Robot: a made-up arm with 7 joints. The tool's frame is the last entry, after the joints.
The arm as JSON. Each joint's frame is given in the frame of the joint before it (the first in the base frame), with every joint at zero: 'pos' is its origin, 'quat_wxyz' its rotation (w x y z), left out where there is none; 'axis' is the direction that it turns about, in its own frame. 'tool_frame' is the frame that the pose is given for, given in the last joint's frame.
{
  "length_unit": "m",
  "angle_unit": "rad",
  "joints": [
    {
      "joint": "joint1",
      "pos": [
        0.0,
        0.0,
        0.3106
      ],
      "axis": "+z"
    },
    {
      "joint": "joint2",
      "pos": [
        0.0,
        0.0,
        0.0
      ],
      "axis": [
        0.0,
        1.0,
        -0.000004
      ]
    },
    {
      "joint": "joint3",
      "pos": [
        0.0,
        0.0,
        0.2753
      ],
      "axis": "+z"
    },
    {
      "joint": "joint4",
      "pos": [
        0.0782,
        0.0,
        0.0
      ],
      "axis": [
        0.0,
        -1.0,
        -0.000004
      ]
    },
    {
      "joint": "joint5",
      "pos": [
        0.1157,
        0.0,
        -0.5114
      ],
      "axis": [
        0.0,
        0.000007,
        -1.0
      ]
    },
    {
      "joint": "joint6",
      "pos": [
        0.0,
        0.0,
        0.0
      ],
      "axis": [
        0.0,
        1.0,
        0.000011
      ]
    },
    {
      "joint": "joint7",
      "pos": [
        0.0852,
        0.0,
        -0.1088
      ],
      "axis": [
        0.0,
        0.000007,
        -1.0
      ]
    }
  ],
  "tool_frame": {
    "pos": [
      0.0,
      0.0,
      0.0
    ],
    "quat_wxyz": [
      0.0,
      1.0,
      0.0,
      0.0
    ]
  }
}
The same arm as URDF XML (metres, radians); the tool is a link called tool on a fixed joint. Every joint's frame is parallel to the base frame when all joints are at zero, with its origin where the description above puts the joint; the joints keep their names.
<robot name="arm">
  <joint name="joint1" type="continuous">
    <parent link="base_link"/>
    <child link="link1"/>
    <origin xyz="0 0 0.3106" rpy="0 0 0"/>
    <axis xyz="0 0 1"/>
  </joint>
  <joint name="joint2" type="continuous">
    <parent link="link1"/>
    <child link="link2"/>
    <origin xyz="0 0 0" rpy="0 0 0"/>
    <axis xyz="0 1 0"/>
  </joint>
  <joint name="joint3" type="continuous">
    <parent link="link2"/>
    <child link="link3"/>
    <origin xyz="0 0 0.2753" rpy="0 0 0"/>
    <axis xyz="0 0 1"/>
  </joint>
  <joint name="joint4" type="continuous">
    <parent link="link3"/>
    <child link="link4"/>
    <origin xyz="0.0782 0 0" rpy="0 0 0"/>
    <axis xyz="0 -1 0"/>
  </joint>
  <joint name="joint5" type="continuous">
    <parent link="link4"/>
    <child link="link5"/>
    <origin xyz="0.1157 0 -0.5114" rpy="0 0 0"/>
    <axis xyz="0 0 -1"/>
  </joint>
  <joint name="joint6" type="continuous">
    <parent link="link5"/>
    <child link="link6"/>
    <origin xyz="0 0 0" rpy="0 0 0"/>
    <axis xyz="0 1 0"/>
  </joint>
  <joint name="joint7" type="continuous">
    <parent link="link6"/>
    <child link="link7"/>
    <origin xyz="0.0852 0 -0.1088" rpy="0 0 0"/>
    <axis xyz="0 0 -1"/>
  </joint>
  <joint name="tool_joint" type="fixed">
    <parent link="link7"/>
    <child link="tool"/>
    <origin xyz="0 0 0" rpy="3.1416 0 0"/>
  </joint>
  <link name="base_link"/>
  <link name="link1"/>
  <link name="link2"/>
  <link name="link3"/>
  <link name="link4"/>
  <link name="link5"/>
  <link name="link6"/>
  <link name="link7"/>
  <link name="tool"/>
</robot>

